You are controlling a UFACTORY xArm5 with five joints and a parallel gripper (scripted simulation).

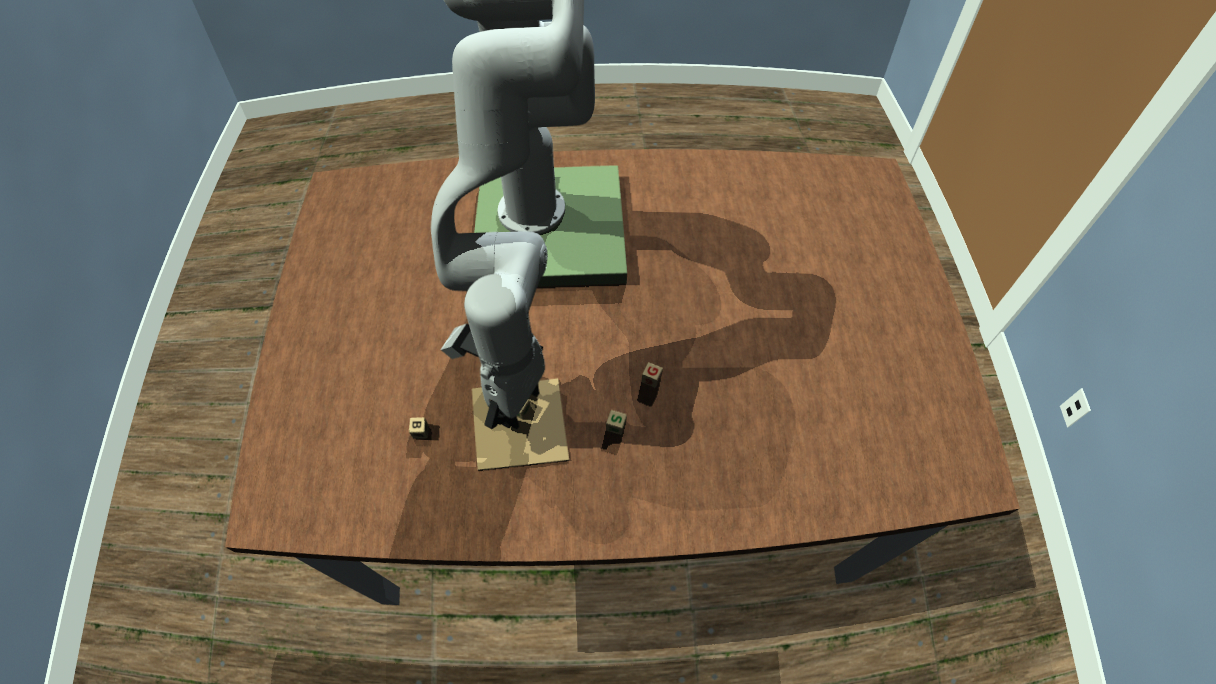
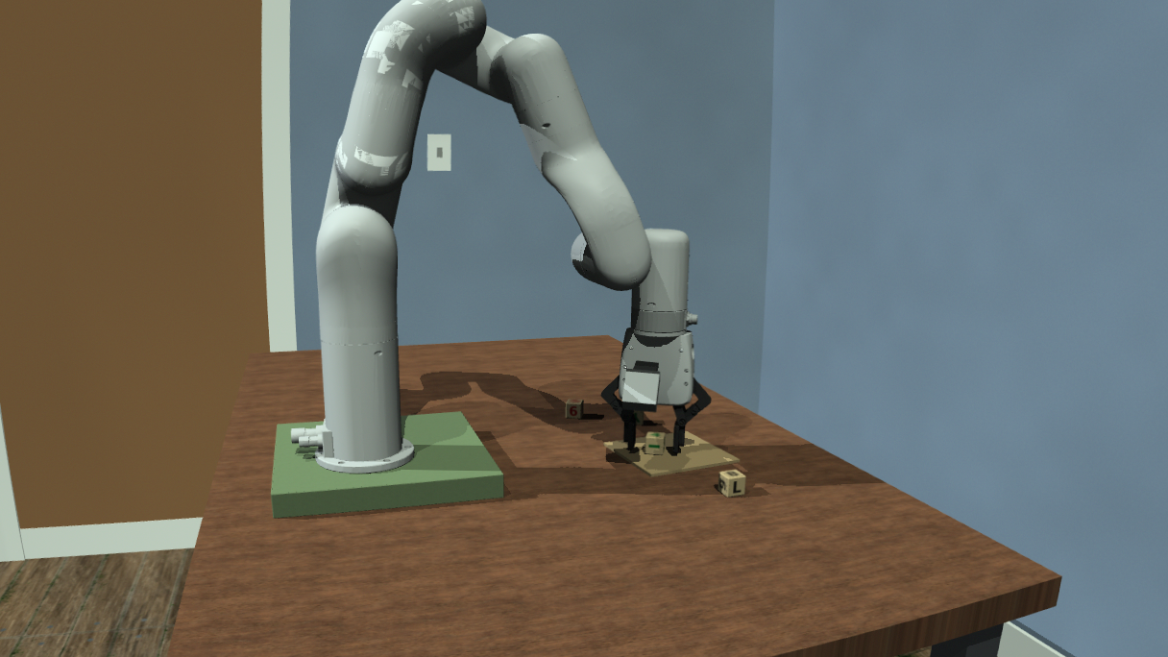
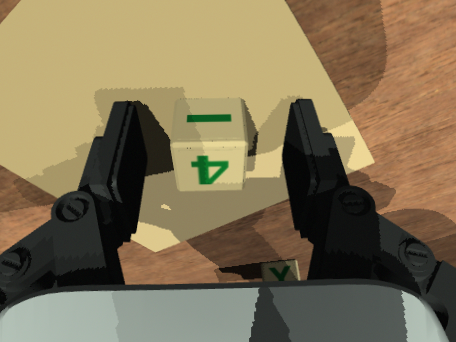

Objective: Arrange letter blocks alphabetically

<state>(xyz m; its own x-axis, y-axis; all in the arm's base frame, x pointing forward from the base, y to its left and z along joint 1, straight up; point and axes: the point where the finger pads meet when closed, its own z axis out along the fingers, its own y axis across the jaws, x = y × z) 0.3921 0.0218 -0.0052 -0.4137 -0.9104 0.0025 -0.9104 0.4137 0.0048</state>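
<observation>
My hand is 10 mm above the cream block. Also, from my hand: tan mat (20 mm ahead, 20 mm below).
</observation>
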